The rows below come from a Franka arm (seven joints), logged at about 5 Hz.
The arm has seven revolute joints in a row. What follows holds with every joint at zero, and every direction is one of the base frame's.
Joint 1 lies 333.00 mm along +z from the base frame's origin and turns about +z.
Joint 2 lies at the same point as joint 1 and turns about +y.
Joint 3 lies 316.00 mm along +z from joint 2 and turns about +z.
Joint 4 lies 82.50 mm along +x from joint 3 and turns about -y.
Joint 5 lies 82.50 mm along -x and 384.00 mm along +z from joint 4 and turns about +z.
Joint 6 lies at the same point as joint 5 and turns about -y.
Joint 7 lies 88.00 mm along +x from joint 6 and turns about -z.
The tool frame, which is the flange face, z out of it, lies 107.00 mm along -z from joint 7; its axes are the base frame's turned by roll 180.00, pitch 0.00 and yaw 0.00 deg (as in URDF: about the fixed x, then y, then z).
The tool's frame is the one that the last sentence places.
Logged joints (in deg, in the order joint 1, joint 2, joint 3, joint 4, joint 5, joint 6, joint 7), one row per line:
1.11 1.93 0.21 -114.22 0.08 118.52 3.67
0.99 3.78 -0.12 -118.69 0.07 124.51 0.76
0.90 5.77 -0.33 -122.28 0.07 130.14 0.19
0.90 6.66 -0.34 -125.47 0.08 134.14 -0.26
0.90 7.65 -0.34 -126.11 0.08 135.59 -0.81
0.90 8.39 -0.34 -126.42 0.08 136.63 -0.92
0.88 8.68 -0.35 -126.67 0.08 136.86 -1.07
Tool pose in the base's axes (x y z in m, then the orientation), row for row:
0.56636 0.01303 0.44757 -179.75 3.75 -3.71
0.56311 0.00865 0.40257 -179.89 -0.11 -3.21
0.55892 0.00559 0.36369 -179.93 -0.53 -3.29
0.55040 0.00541 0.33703 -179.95 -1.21 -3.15
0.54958 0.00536 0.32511 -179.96 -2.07 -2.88
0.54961 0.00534 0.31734 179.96 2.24 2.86
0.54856 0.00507 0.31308 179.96 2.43 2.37
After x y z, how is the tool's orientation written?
As a rotation vector, in degrees.
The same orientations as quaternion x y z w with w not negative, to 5 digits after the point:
-0.99957 0.02085 -0.02063 0.00151
-0.99984 -0.00061 -0.01784 0.00071
-0.99983 -0.00295 -0.01828 0.00034
-0.99982 -0.00672 -0.01750 0.00016
-0.99981 -0.01150 -0.01600 0.00004
0.99980 0.01244 0.01589 0.00003
0.99982 0.01350 0.01317 0.00007

